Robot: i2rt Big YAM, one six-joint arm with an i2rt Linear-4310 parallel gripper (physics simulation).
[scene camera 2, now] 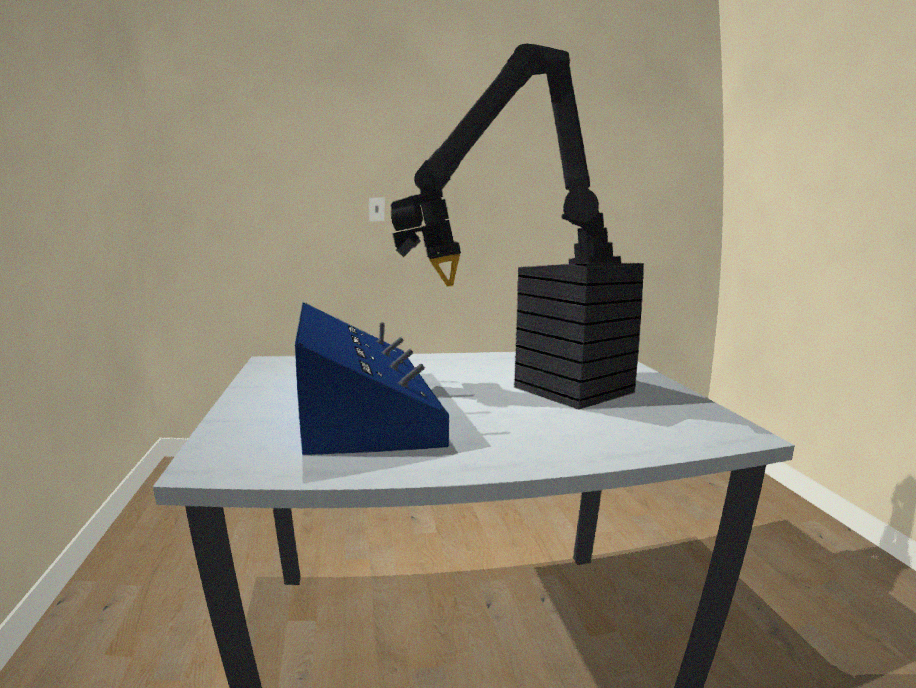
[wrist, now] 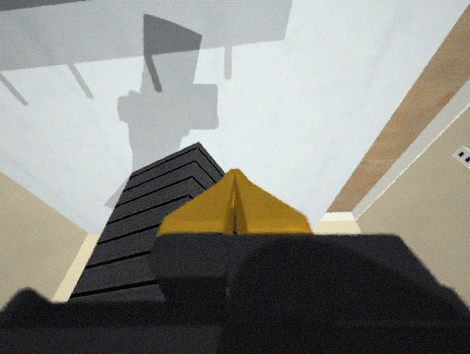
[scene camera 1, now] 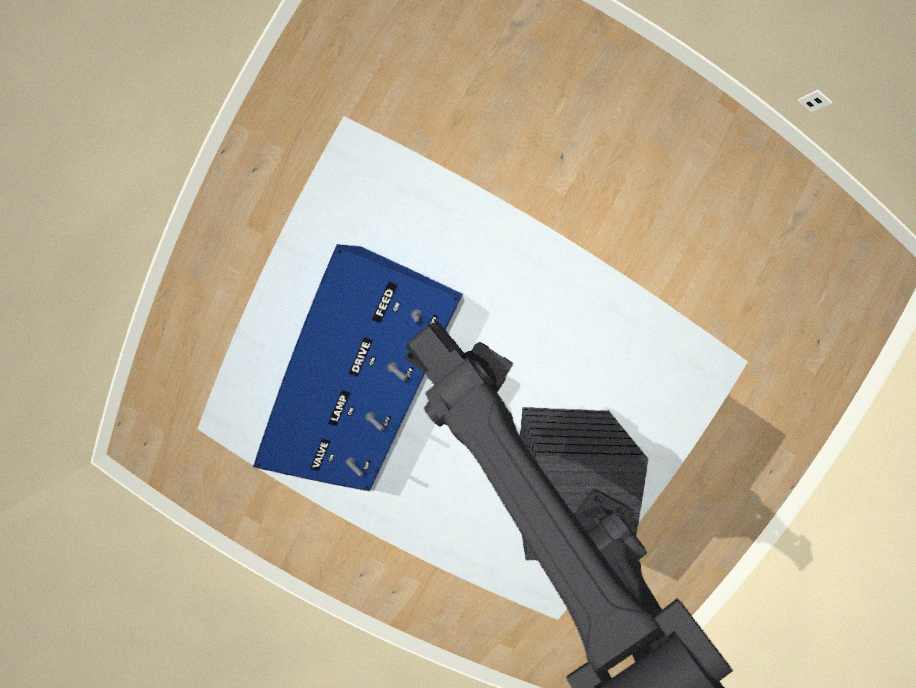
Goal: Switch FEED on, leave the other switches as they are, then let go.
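Observation:
The blue sloped panel bears several levers. The FEED lever stands more upright than the others, tipped away from its OFF side toward ON. The DRIVE lever, LAMP lever and VALVE lever all lean to OFF. My gripper is shut and empty. It hangs well above the panel's low OFF edge, apart from every lever. In scene camera 1 its fingertips are hidden under the wrist, and part of FEED's OFF label is covered.
The panel stands on a white table. The arm rises from a tall dark ribbed block on the panel's low side. Shadows of the arm and levers fall on the table between panel and block.

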